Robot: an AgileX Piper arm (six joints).
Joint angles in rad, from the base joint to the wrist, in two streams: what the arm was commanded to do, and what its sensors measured. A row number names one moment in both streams.
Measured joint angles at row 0: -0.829 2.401 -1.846 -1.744 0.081 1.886
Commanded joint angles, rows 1 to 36: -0.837 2.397 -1.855 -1.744 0.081 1.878; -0.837 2.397 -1.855 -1.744 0.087 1.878; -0.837 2.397 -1.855 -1.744 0.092 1.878; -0.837 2.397 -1.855 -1.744 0.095 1.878; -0.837 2.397 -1.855 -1.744 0.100 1.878; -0.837 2.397 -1.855 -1.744 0.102 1.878; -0.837 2.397 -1.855 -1.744 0.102 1.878; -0.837 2.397 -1.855 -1.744 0.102 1.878; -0.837 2.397 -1.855 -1.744 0.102 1.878; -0.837 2.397 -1.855 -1.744 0.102 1.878; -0.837 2.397 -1.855 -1.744 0.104 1.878; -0.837 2.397 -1.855 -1.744 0.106 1.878; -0.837 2.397 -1.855 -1.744 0.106 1.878; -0.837 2.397 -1.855 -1.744 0.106 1.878; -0.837 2.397 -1.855 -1.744 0.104 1.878; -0.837 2.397 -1.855 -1.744 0.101 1.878; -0.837 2.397 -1.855 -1.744 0.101 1.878; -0.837 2.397 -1.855 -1.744 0.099 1.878; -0.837 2.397 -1.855 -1.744 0.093 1.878; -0.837 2.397 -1.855 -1.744 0.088 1.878; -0.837 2.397 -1.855 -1.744 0.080 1.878; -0.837 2.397 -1.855 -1.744 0.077 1.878; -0.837 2.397 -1.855 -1.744 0.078 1.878; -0.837 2.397 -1.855 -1.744 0.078 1.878; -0.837 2.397 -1.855 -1.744 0.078 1.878; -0.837 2.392 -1.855 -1.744 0.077 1.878; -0.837 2.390 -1.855 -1.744 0.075 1.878; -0.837 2.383 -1.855 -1.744 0.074 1.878; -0.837 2.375 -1.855 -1.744 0.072 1.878; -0.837 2.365 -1.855 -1.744 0.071 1.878; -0.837 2.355 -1.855 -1.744 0.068 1.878; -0.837 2.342 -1.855 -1.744 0.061 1.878; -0.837 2.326 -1.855 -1.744 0.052 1.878; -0.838 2.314 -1.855 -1.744 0.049 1.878; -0.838 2.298 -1.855 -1.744 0.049 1.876; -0.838 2.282 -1.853 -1.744 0.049 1.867
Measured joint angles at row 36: -0.829 2.347 -1.848 -1.744 0.061 1.886
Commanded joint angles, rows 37 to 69: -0.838 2.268 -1.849 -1.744 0.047 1.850; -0.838 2.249 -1.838 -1.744 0.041 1.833; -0.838 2.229 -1.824 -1.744 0.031 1.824; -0.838 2.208 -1.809 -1.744 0.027 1.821; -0.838 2.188 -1.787 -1.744 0.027 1.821; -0.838 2.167 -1.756 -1.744 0.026 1.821; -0.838 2.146 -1.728 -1.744 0.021 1.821; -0.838 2.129 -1.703 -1.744 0.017 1.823; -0.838 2.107 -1.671 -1.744 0.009 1.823; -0.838 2.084 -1.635 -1.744 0.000 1.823; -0.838 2.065 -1.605 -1.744 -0.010 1.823; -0.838 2.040 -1.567 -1.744 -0.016 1.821; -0.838 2.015 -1.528 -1.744 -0.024 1.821; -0.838 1.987 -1.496 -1.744 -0.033 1.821; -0.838 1.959 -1.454 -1.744 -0.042 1.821; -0.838 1.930 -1.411 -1.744 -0.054 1.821; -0.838 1.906 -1.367 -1.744 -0.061 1.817; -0.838 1.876 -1.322 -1.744 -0.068 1.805; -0.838 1.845 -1.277 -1.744 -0.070 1.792; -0.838 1.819 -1.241 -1.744 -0.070 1.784; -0.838 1.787 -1.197 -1.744 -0.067 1.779; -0.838 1.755 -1.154 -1.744 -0.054 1.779; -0.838 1.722 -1.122 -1.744 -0.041 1.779; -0.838 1.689 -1.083 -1.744 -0.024 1.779; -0.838 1.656 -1.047 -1.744 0.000 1.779; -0.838 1.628 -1.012 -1.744 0.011 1.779; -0.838 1.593 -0.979 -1.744 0.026 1.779; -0.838 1.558 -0.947 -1.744 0.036 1.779; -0.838 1.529 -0.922 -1.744 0.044 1.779; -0.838 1.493 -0.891 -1.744 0.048 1.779; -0.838 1.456 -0.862 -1.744 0.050 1.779; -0.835 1.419 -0.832 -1.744 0.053 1.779; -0.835 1.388 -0.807 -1.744 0.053 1.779
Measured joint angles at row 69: -0.834 1.500 -0.896 -1.744 0.037 1.791
